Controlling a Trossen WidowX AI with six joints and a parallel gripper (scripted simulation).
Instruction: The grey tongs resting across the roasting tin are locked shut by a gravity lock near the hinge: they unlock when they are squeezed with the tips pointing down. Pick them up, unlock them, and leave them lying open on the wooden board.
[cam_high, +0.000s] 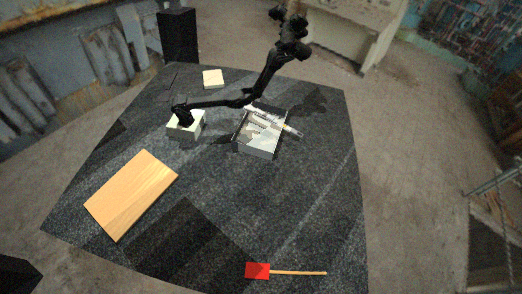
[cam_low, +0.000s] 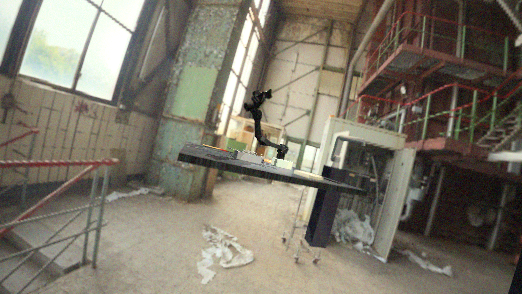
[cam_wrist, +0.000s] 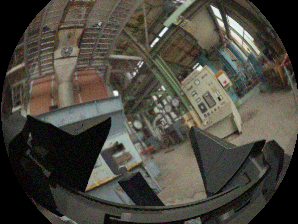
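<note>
Now: the yellow lock piece 110 mm ahead of my gripper tip, 200 mm to the right of it and 480 mm below it. The rest, counted from my gripper tip: wooden board (370 mm behind, 750 mm to the right, 540 mm below); then roasting tin (10 mm ahead, 220 mm to the right, 510 mm below); then cream pad (430 mm behind, 80 mm to the left, 530 mm below).
</note>
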